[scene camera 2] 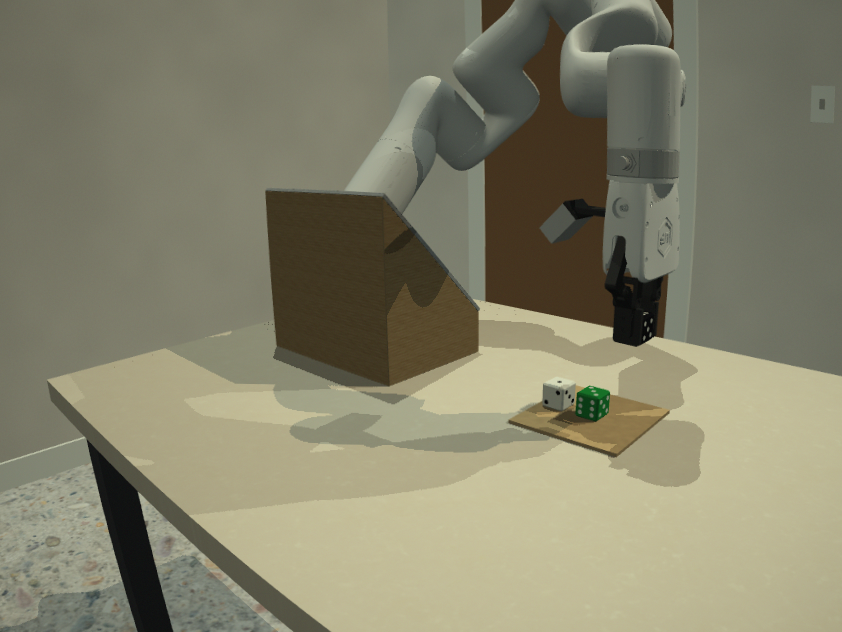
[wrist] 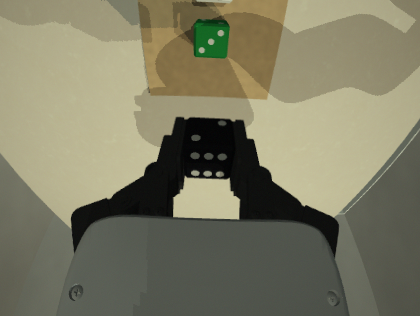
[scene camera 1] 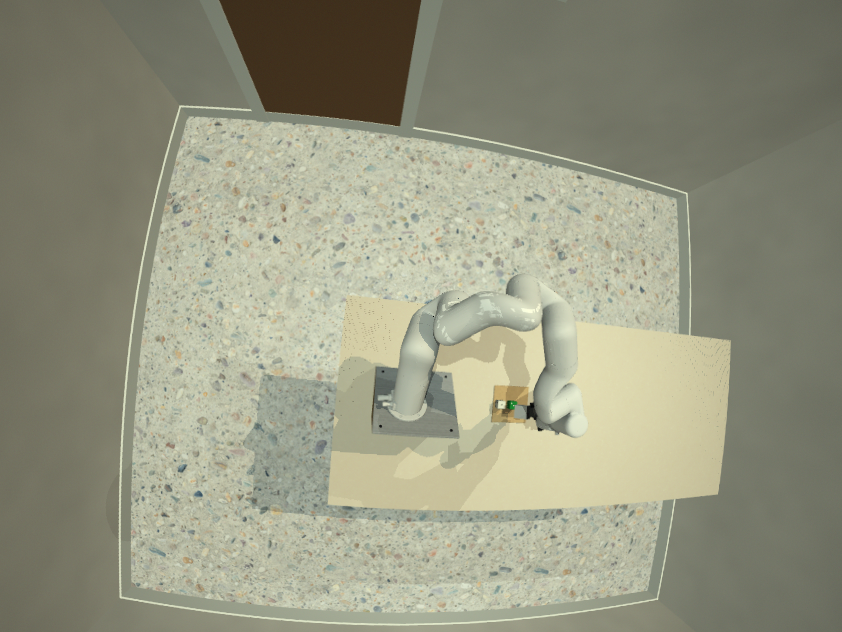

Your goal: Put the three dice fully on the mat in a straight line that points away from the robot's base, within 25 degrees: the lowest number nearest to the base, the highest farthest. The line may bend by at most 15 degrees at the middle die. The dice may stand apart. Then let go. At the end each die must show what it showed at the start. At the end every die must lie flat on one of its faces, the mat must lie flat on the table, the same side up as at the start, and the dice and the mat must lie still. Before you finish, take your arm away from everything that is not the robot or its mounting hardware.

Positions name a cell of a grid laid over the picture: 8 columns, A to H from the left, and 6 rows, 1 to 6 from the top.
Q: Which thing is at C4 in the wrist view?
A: My gripper.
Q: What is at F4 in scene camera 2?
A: My gripper.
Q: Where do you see a brown mat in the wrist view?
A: At D2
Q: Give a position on a green die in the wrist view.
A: E1
